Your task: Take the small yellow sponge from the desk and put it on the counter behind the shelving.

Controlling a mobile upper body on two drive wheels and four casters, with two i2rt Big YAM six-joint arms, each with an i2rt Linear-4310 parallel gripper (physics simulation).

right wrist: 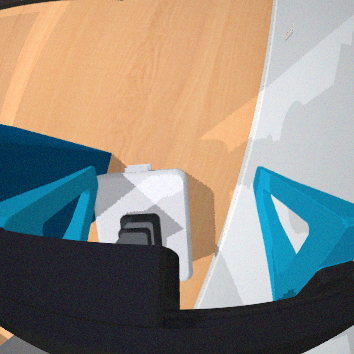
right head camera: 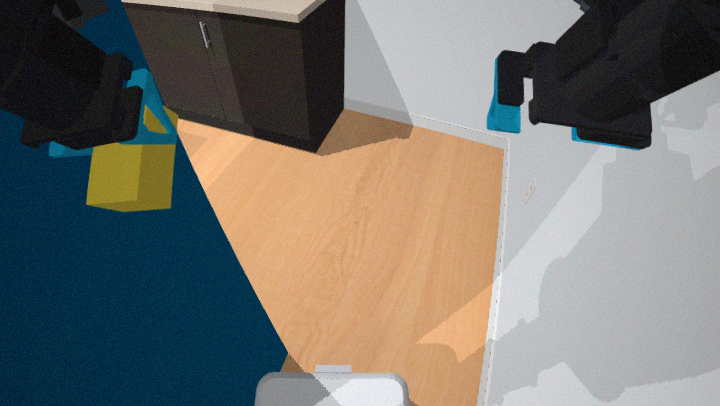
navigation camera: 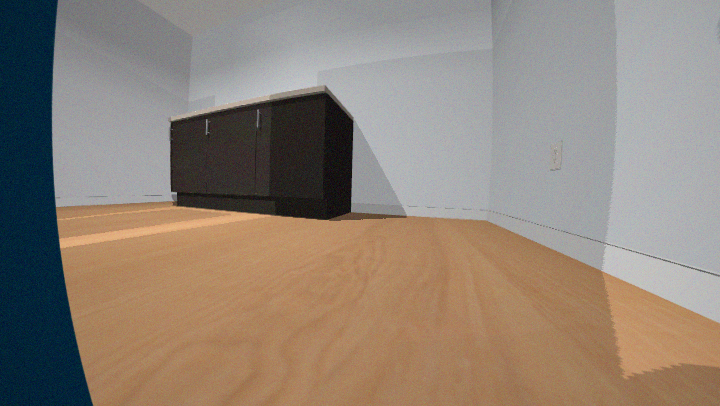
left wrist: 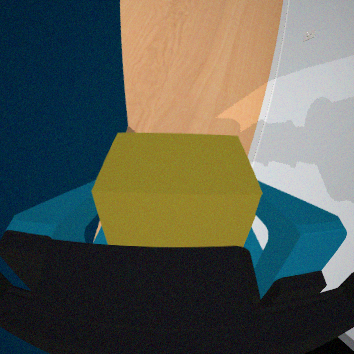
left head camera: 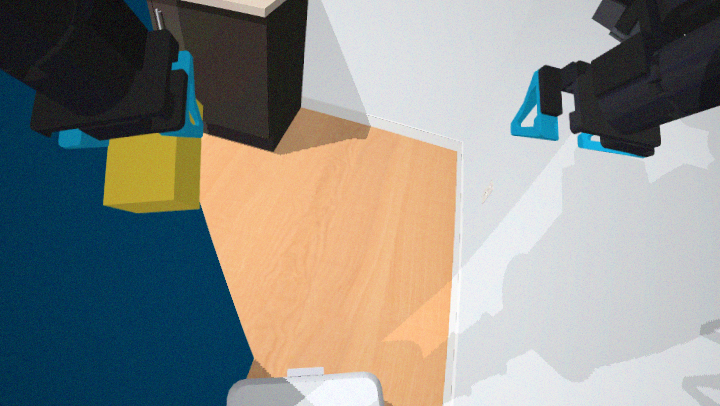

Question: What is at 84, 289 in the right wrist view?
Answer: The right gripper.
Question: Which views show the small yellow sponge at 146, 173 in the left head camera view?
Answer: The right head camera view, the left wrist view and the left head camera view only.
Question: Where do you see a counter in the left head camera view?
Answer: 248, 69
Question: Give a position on a blue shelving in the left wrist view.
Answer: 70, 103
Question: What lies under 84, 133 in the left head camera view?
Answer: The left gripper.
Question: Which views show the right gripper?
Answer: The right wrist view, the right head camera view and the left head camera view only.
